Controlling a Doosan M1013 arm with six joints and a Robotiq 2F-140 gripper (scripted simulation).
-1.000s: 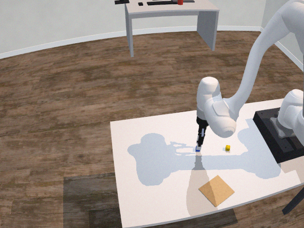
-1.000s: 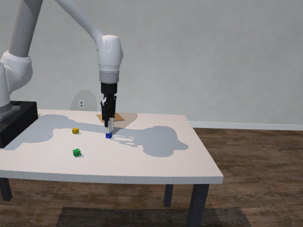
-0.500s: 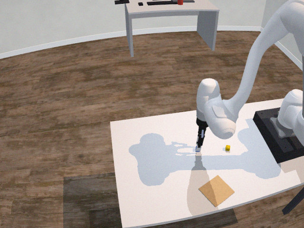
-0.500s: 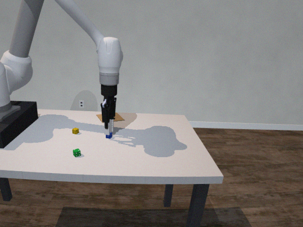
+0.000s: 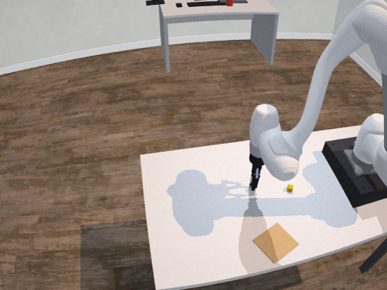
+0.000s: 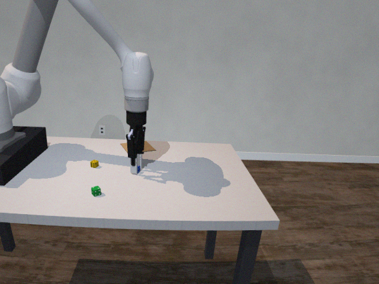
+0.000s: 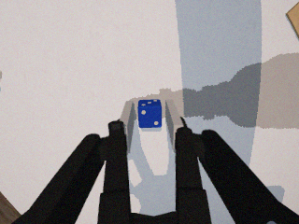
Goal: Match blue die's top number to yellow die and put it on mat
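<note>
My gripper is now 3 cm above the blue die. Round my hand: yellow die (18 cm behind, 3 cm below, 1 cm to the left); then tan mat (28 cm to the left, 6 cm behind, 4 cm below); then green die (20 cm to the right, 9 cm behind, 3 cm below).
</note>
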